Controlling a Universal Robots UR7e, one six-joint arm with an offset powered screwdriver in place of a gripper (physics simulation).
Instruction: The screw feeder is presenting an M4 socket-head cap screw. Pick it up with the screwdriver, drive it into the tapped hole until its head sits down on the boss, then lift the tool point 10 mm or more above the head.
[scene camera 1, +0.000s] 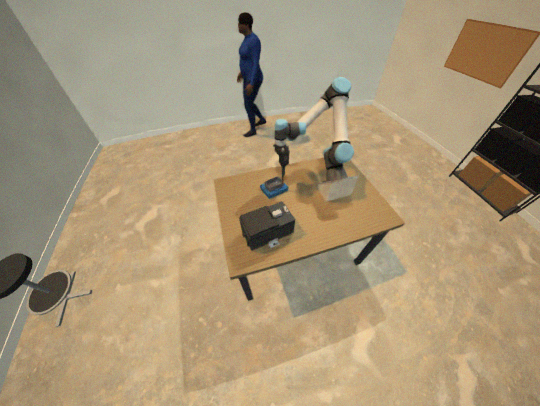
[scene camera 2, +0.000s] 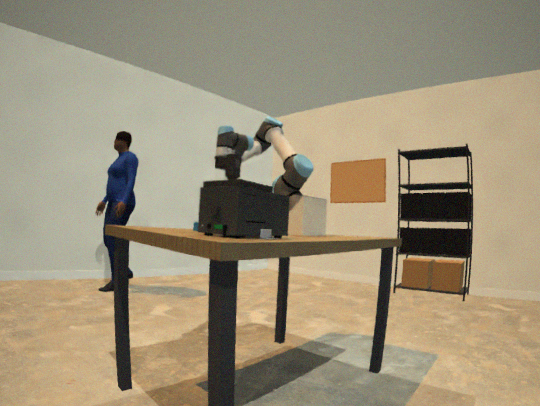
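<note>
My screwdriver (scene camera 1: 283, 179) points straight down, its tip at the back right edge of the grey part (scene camera 1: 274, 183), which sits on a blue base (scene camera 1: 268, 193). I cannot tell whether the tip touches the part. In scene camera 2 the upper body of the screwdriver (scene camera 2: 231, 167) shows above the feeder, which hides its tip. A sliver of the blue base (scene camera 2: 196, 226) shows left of the feeder. The black screw feeder (scene camera 1: 265, 226) (scene camera 2: 244, 209) stands nearer the front of the table. The screw, the tapped hole and the boss are too small or hidden to make out.
The wooden table (scene camera 1: 320, 240) (scene camera 2: 165, 241) carries the arm's base and a pale panel-like box (scene camera 1: 339, 189) (scene camera 2: 314, 216) beside it. A person in blue (scene camera 1: 251, 65) (scene camera 2: 121, 175) is behind the table. A black shelf rack (scene camera 2: 435, 152) stands by the right wall, a round stool (scene camera 1: 15, 274) at the left.
</note>
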